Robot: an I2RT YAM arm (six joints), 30 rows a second.
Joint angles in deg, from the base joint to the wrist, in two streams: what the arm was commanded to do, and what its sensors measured. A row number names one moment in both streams.
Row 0, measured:
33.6 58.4 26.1 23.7 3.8 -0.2
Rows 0 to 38, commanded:
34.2 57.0 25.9 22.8 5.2 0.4
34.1 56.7 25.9 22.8 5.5 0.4
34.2 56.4 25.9 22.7 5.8 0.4
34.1 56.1 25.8 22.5 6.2 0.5
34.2 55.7 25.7 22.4 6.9 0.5
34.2 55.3 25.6 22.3 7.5 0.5
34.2 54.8 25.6 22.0 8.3 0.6
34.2 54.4 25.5 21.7 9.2 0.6
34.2 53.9 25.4 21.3 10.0 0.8
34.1 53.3 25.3 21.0 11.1 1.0
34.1 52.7 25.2 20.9 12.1 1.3
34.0 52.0 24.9 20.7 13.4 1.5
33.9 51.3 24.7 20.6 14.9 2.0
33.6 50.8 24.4 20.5 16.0 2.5
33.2 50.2 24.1 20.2 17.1 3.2
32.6 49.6 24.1 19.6 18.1 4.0
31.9 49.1 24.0 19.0 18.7 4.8
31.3 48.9 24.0 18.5 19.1 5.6
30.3 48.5 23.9 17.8 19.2 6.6
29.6 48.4 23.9 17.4 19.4 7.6
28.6 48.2 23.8 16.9 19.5 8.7
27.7 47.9 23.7 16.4 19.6 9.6
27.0 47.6 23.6 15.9 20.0 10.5
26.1 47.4 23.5 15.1 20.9 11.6
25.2 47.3 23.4 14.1 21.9 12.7
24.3 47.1 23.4 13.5 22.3 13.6
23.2 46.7 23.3 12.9 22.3 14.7
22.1 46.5 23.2 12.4 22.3 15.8
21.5 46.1 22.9 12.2 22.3 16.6
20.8 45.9 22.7 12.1 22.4 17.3
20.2 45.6 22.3 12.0 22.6 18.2
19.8 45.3 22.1 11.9 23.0 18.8
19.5 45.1 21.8 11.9 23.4 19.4
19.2 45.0 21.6 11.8 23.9 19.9
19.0 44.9 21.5 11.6 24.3 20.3
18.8 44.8 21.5 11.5 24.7 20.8
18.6 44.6 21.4 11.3 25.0 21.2
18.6 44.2 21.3 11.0 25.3 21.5
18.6 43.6 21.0 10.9 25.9 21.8
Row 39, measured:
19.1 45.0 22.2 12.5 23.5 19.2
